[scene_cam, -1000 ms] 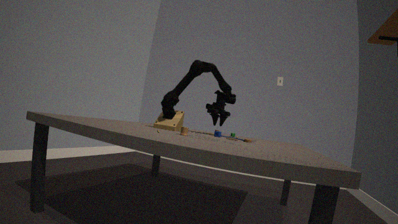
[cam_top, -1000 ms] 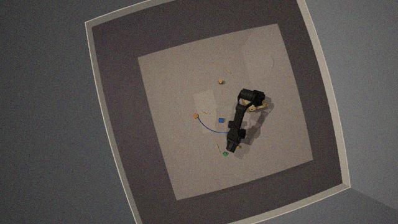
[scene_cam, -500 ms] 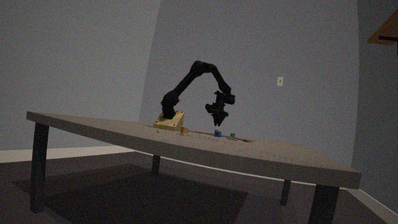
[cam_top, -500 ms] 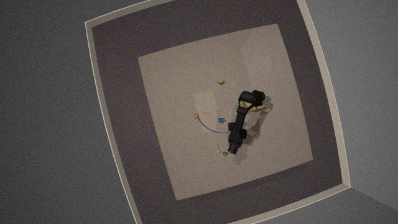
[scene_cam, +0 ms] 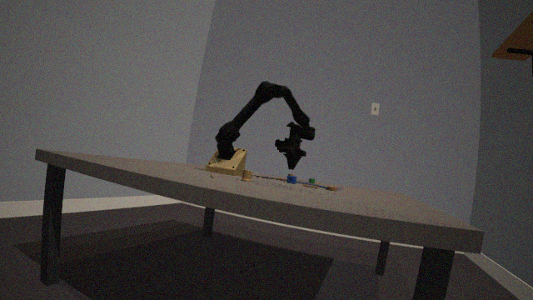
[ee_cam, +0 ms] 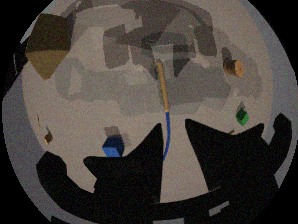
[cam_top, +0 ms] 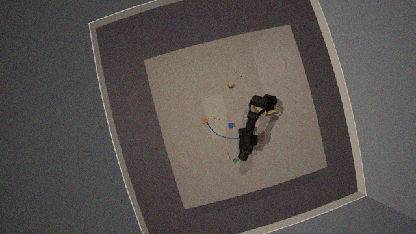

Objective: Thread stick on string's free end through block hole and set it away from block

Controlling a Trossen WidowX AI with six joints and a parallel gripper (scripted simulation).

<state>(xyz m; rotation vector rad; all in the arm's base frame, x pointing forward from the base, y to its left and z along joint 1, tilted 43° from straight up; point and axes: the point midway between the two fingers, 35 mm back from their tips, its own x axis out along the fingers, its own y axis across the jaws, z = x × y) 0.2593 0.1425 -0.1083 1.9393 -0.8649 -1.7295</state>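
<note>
The thin wooden stick lies 2 cm behind my gripper tip and 5 cm below it. Round my gripper tip: green cube (8 cm ahead, 16 cm to the left, 5 cm below); then blue block (4 cm ahead, 12 cm to the right, 4 cm below); then round wooden button (23 cm ahead, 21 cm to the right, 5 cm below).
</note>
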